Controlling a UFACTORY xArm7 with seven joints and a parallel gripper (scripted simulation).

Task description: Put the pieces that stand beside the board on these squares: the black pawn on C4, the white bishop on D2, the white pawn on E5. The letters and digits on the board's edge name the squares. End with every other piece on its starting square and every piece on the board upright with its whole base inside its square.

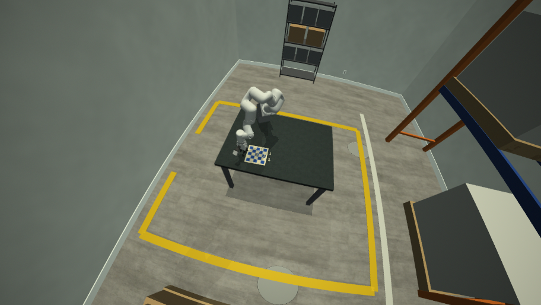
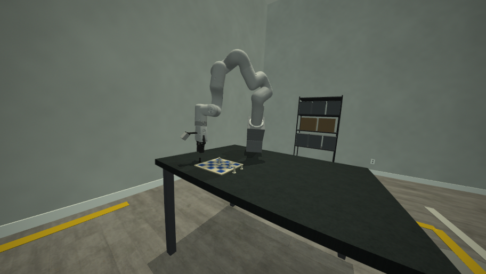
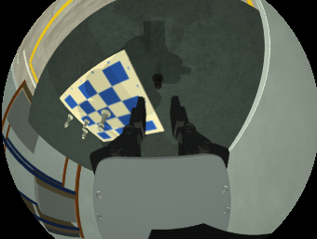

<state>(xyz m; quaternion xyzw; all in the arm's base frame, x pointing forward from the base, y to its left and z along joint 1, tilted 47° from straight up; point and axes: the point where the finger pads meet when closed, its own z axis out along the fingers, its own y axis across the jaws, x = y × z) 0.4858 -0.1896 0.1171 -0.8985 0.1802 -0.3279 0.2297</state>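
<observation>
The black pawn is 8 cm below my hand. Round my hand: white piece: 4 cm behind, 13 cm to the left, 6 cm below; then cream chessboard: 5 cm behind, 14 cm to the left, 9 cm below.
</observation>
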